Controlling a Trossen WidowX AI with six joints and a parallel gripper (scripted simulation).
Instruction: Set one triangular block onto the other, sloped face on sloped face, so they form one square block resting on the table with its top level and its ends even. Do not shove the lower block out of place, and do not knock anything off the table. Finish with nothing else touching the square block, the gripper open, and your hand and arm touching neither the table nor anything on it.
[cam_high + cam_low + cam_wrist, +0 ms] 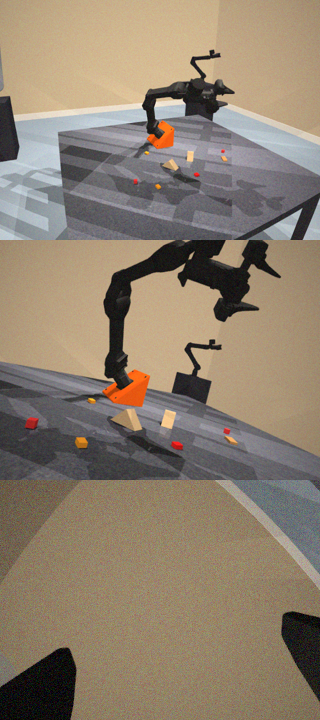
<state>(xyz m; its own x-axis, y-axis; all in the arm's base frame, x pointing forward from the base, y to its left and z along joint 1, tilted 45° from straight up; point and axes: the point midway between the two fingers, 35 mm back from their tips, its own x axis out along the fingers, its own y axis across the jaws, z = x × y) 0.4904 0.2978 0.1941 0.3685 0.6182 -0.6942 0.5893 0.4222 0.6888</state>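
The triangular block lies 19 cm behind my gripper tip, 20 cm to the right of it and 40 cm below it.
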